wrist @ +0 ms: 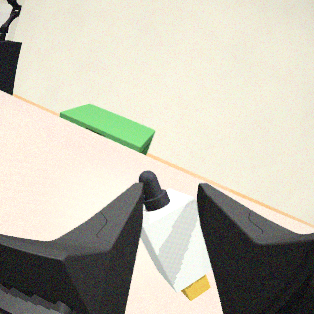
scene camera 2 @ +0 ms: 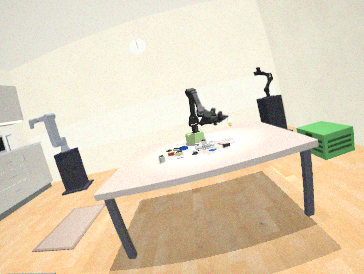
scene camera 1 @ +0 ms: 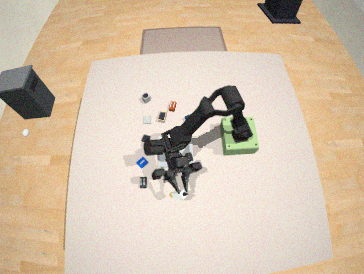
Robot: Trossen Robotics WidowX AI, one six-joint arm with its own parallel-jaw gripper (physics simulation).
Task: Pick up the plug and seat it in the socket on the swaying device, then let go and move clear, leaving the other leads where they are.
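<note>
The plug (scene camera 1: 180, 195) (scene camera 2: 229, 121) (wrist: 176, 240) is a white wedge-shaped body with a black rounded stub at one end and a yellow tip at the other. My gripper (scene camera 1: 183, 192) (scene camera 2: 227, 118) (wrist: 170, 190) is shut on it, one dark finger on each side, and holds it above the table. The yellow tip points down and slightly right in the wrist view. A pale, whitish device (scene camera 1: 188, 150) (scene camera 2: 204, 146) is on the table, largely hidden under the arm in scene camera 1. Its socket cannot be made out, and no leads can be told apart.
A blue piece (scene camera 1: 142, 162) and a black piece (scene camera 1: 143, 182) lie beside the arm. A grey cylinder (scene camera 1: 146, 98), a red-orange piece (scene camera 1: 172, 106), a dark-topped beige piece (scene camera 1: 162, 116) and a pale square (scene camera 1: 147, 120) lie further back. The arm's green base (scene camera 1: 240, 145) (scene camera 2: 195, 138) stands on the table.
</note>
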